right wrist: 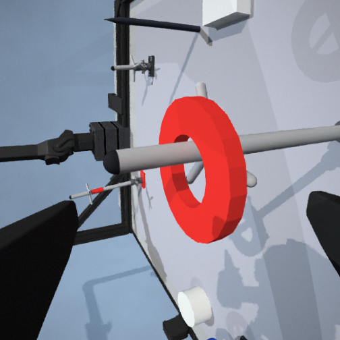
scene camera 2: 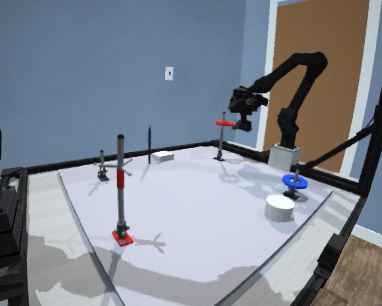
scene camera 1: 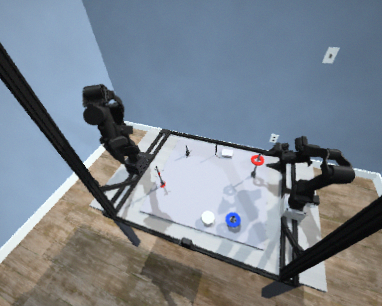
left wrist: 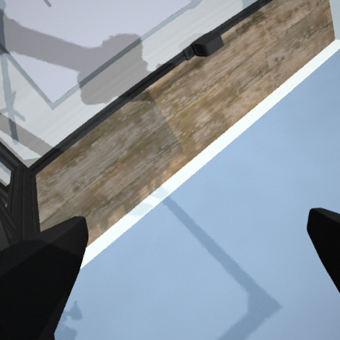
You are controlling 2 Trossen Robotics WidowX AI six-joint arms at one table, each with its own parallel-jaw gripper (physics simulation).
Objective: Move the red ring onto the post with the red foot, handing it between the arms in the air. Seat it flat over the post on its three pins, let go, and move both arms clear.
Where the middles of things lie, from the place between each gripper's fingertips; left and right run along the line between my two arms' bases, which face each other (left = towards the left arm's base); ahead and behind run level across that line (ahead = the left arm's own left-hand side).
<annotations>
I see the red ring (right wrist: pixel 222 206) 42 cm ahead of my left hand, 52 cm to the right of it and 26 cm below it.
I see my right gripper 3 cm to the right of the red ring and 2 cm above it.
</annotations>
